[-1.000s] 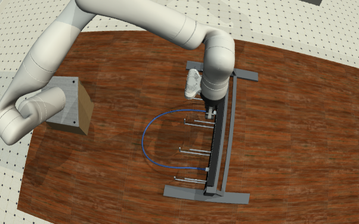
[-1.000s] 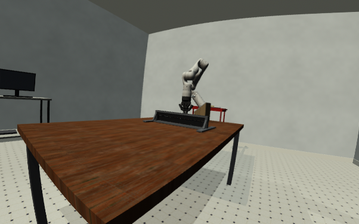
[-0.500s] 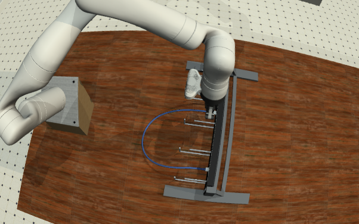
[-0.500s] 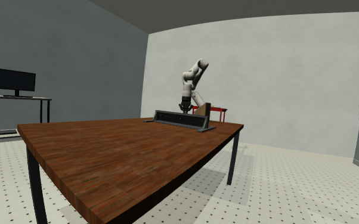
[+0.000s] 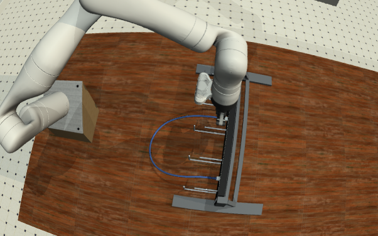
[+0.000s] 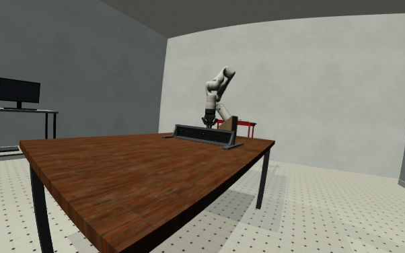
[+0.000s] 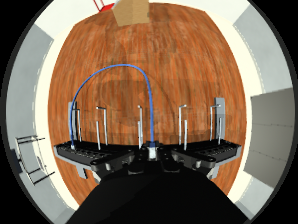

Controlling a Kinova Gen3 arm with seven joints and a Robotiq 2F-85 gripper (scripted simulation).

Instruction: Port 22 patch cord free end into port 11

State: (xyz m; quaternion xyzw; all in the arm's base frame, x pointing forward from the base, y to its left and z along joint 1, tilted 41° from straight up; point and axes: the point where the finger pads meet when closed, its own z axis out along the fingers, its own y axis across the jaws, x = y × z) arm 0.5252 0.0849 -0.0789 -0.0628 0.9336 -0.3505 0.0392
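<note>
The plug lies 10 mm below my hand and 10 mm ahead of it.
</note>
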